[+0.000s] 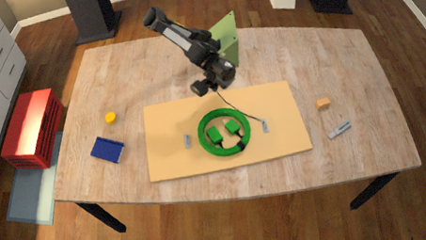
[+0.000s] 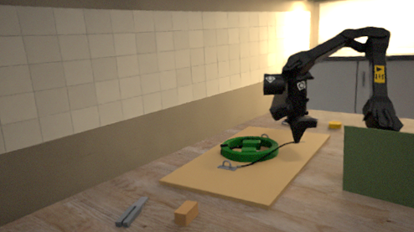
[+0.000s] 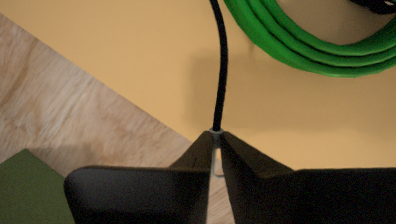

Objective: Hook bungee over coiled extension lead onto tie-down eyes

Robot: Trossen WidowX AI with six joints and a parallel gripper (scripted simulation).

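Right now my hand is 16 cm short of the coiled extension lead, 2 cm to the right of it and 7 cm above it. Round my hand: grey clamp (20 cm ahead, 49 cm to the left, 10 cm below); then yellow disc (4 cm ahead, 45 cm to the right, 9 cm below).
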